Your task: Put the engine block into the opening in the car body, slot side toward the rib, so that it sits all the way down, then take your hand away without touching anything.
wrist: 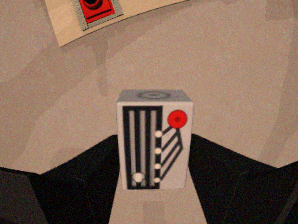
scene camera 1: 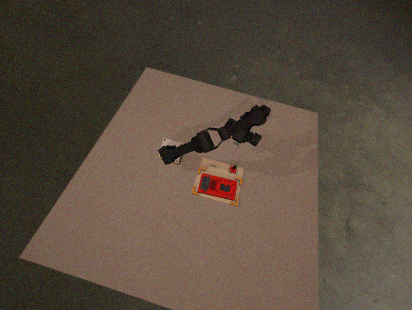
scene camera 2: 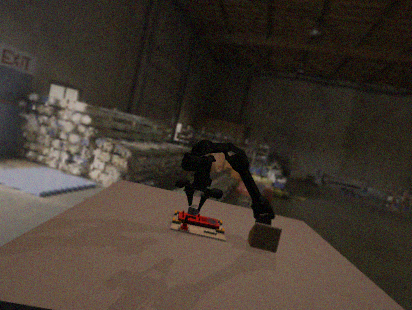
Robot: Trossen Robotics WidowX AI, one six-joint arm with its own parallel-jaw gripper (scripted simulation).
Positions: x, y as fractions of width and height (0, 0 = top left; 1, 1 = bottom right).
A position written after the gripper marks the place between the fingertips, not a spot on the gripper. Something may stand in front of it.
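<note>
A car body (scene camera 1: 0.53, 0.60) is part of the scene, though in the wrist view the car body is out of frame. An engine block is held by the gripper (scene camera 2: 0.47, 0.68), and the wrist view shows the gripper (wrist: 0.52, 0.64) too.
</note>
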